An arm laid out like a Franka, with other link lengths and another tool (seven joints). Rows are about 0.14 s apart.
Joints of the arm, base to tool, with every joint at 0 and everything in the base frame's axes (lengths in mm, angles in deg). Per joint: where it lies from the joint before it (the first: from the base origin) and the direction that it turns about. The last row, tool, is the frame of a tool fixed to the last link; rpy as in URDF.
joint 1: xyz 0 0 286.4 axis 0 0 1
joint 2: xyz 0 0 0 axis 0 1 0
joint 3: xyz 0 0 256 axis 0 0 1
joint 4: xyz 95.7 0 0 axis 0 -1 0
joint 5: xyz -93.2 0 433.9 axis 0 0 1
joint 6: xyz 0 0 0 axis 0 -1 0
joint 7: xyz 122.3 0 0 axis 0 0 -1
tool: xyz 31 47 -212.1 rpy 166.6 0 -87.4
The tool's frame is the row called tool.
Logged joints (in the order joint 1, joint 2, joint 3, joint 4, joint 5, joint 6, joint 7), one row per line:
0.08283, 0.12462, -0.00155, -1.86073, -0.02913, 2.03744, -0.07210
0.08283, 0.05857, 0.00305, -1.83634, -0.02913, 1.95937, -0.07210
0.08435, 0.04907, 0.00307, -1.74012, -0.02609, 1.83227, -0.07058
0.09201, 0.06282, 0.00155, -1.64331, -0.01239, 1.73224, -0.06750
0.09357, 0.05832, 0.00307, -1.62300, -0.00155, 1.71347, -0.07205
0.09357, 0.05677, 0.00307, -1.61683, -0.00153, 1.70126, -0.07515
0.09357, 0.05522, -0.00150, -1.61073, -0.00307, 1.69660, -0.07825
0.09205, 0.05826, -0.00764, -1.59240, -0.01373, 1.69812, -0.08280
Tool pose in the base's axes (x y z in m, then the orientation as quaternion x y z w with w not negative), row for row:
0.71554, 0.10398, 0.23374, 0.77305, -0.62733, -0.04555, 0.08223
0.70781, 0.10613, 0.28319, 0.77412, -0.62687, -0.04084, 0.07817
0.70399, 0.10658, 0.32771, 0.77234, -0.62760, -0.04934, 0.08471
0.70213, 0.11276, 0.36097, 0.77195, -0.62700, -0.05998, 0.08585
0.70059, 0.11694, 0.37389, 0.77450, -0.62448, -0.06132, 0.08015
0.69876, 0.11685, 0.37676, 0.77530, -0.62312, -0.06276, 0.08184
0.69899, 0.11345, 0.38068, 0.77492, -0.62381, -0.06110, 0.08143
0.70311, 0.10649, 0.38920, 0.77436, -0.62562, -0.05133, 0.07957
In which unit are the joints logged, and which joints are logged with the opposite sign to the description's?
The joints are logged in radians. Opposite sign: none.
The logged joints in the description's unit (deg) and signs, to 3 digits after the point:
4.746, 7.140, -0.089, -106.612, -1.669, 116.737, -4.131
4.746, 3.356, 0.175, -105.215, -1.669, 112.264, -4.131
4.833, 2.812, 0.176, -99.702, -1.495, 104.981, -4.044
5.272, 3.599, 0.089, -94.155, -0.710, 99.250, -3.867
5.361, 3.341, 0.176, -92.991, -0.089, 98.175, -4.128
5.361, 3.253, 0.176, -92.638, -0.088, 97.475, -4.306
5.361, 3.164, -0.086, -92.288, -0.176, 97.208, -4.483
5.274, 3.338, -0.438, -91.238, -0.787, 97.295, -4.744

